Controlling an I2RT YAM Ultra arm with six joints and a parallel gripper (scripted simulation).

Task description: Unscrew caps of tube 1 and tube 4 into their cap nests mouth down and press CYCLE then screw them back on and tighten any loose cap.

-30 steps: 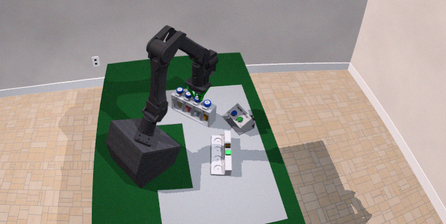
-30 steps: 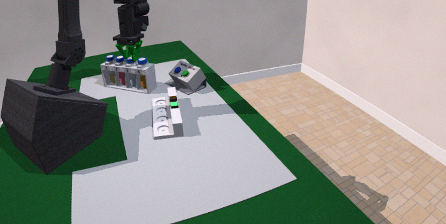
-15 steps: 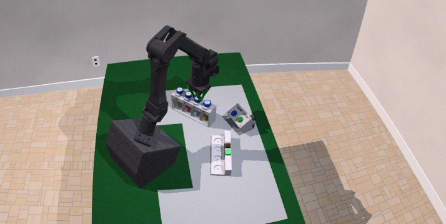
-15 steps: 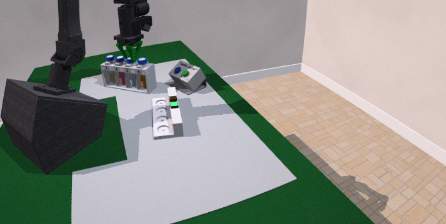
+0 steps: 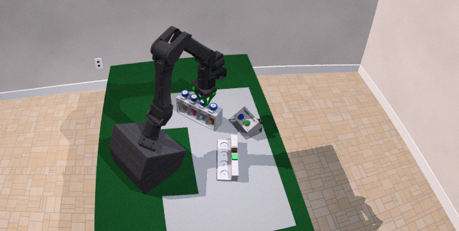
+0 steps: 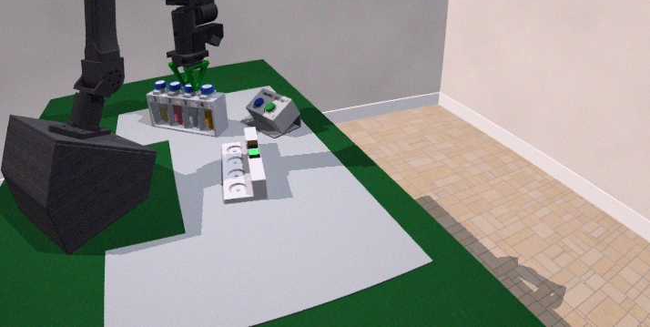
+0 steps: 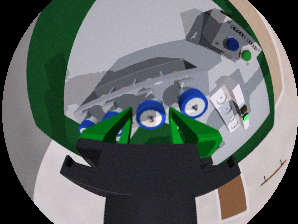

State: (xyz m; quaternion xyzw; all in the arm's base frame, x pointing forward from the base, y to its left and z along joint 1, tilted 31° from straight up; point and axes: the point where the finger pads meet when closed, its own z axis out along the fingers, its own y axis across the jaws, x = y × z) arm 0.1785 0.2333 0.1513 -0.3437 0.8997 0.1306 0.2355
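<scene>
The green key is 200 mm ahead of my hand, 50 mm to the right of it and 50 mm below it. Round my hand: blue key (170 mm ahead, 50 mm below, 20 mm to the right).
</scene>
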